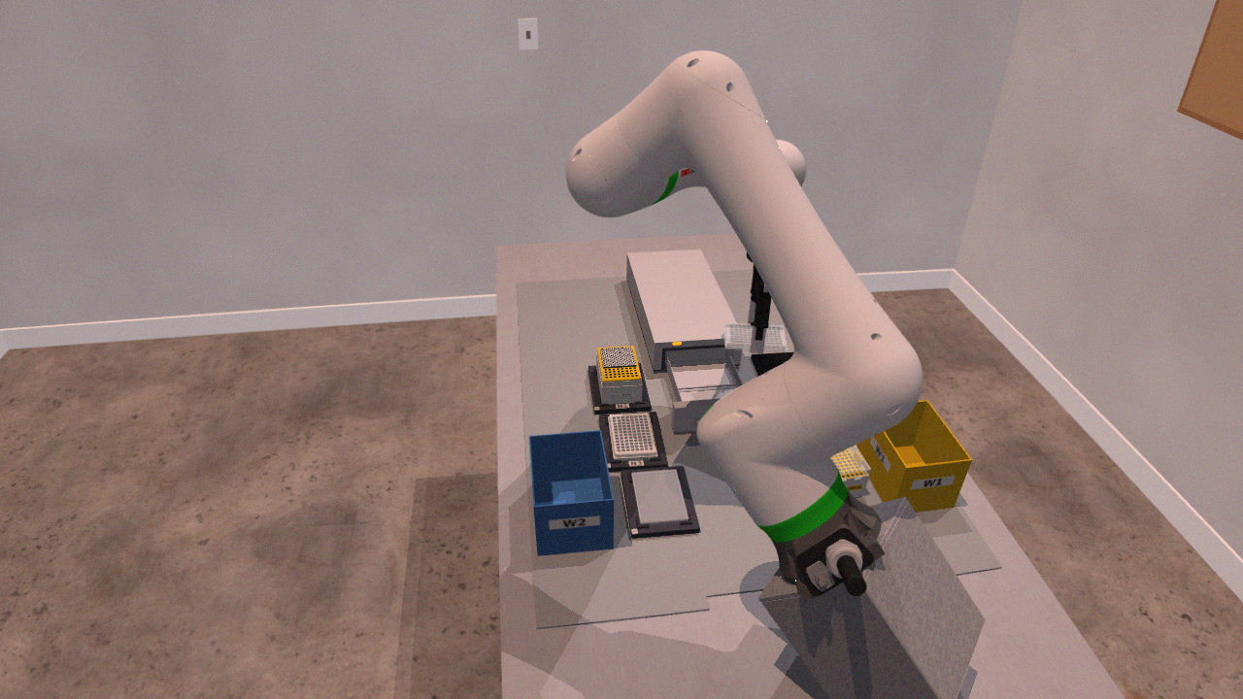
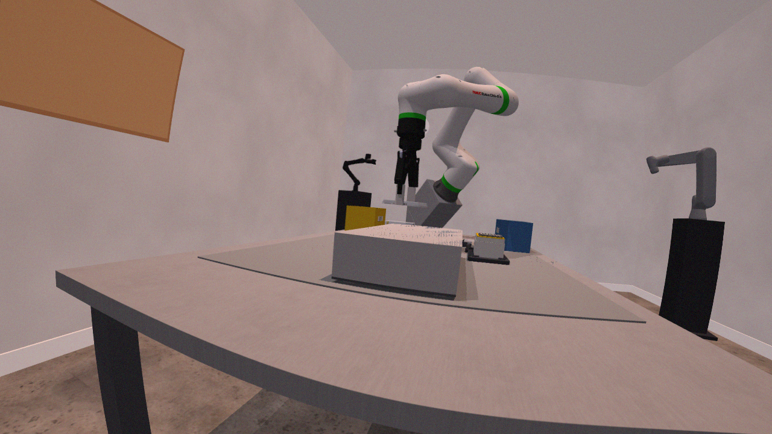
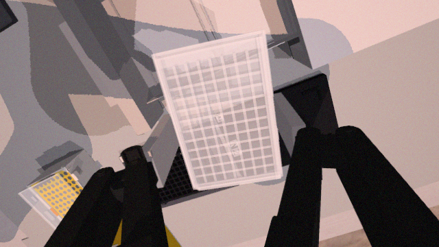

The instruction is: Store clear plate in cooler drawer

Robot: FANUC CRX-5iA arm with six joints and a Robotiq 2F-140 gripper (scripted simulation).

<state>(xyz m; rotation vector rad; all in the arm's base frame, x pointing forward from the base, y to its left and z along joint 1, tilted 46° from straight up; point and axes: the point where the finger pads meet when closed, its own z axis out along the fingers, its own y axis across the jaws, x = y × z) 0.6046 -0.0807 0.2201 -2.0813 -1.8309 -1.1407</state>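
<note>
Right now the drawer is 14 cm below my hand, 9 cm to the left of it and 3 cm behind it. Also, from my hand: yellow tip box (28 cm to the left, 11 cm below, 3 cm behind); black nest N2 (16 cm below, 9 cm to the right, 7 cm ahead); black plate (15 cm below, 13 cm to the right, 10 cm behind).
</note>
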